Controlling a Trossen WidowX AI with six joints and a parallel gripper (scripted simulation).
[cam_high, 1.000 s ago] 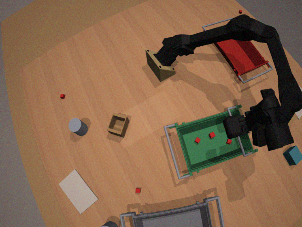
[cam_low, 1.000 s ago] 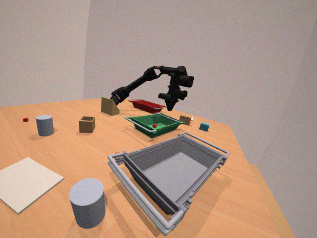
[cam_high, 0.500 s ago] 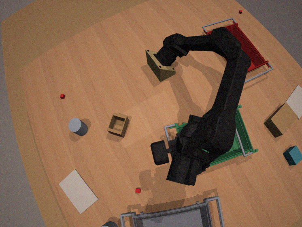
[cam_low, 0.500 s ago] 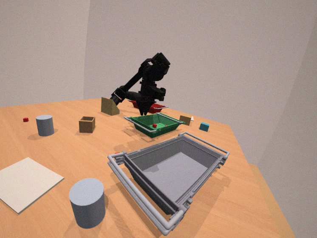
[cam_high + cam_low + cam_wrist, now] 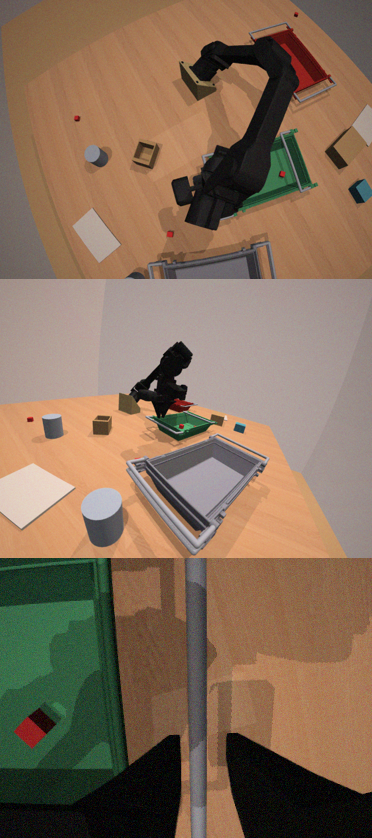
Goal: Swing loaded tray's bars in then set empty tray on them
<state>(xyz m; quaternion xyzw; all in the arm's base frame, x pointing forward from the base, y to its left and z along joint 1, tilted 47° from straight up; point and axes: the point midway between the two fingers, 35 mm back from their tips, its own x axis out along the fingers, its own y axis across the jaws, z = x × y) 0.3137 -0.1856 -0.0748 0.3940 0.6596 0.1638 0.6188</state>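
Right now the red tray is 20 cm behind my gripper tip, 52 cm to the left of it and 4 cm below it. Also, from my gripper tip: box (20 cm behind, 10 cm to the right, 7 cm below); tan block (17 cm ahead, 45 cm to the left, 6 cm below); teal cube (31 cm ahead, 40 cm to the left, 7 cm below).
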